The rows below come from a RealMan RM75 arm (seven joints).
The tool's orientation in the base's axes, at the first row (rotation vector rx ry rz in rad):
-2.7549 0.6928 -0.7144
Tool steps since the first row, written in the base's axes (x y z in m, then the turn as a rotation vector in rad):
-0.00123 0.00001 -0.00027 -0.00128 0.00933 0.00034
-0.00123 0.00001 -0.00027 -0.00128 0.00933 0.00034
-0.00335 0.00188 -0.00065 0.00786 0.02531 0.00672
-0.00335 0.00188 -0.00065 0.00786 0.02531 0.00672
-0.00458 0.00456 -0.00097 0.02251 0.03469 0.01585
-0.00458 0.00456 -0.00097 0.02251 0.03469 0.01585
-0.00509 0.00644 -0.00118 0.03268 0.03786 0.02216
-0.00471 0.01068 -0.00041 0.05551 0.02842 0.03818
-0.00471 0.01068 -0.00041 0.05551 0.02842 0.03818
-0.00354 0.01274 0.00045 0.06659 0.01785 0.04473
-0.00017 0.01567 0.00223 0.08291 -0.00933 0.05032
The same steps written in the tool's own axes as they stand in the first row. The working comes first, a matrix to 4 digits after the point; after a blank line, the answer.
The tool's axes in the first row as the columns of a matrix, in the base's axes (used below as rounded here):
0.7717 -0.3885 0.5035
-0.4913 -0.8669 0.0842
0.4037 -0.3124 -0.8599

-0.00106 0.00055 -0.00039 -0.00543 -0.00770 -0.00015
-0.00106 0.00055 -0.00039 -0.00543 -0.00770 -0.00015
-0.00377 -0.00013 -0.00097 -0.00366 -0.02709 0.00031
-0.00377 -0.00013 -0.00097 -0.00366 -0.02709 0.00031
-0.00617 -0.00187 -0.00109 0.00673 -0.04377 0.00063
-0.00617 -0.00187 -0.00109 0.00673 -0.04377 0.00063
-0.00757 -0.00324 -0.00101 0.01556 -0.05244 0.00059
-0.00905 -0.00730 -0.00112 0.04429 -0.05813 -0.00249
-0.00905 -0.00730 -0.00112 0.04429 -0.05813 -0.00249
-0.00881 -0.00981 -0.00110 0.06068 -0.05532 -0.00343
-0.00693 -0.01421 -0.00068 0.08888 -0.03984 -0.00231

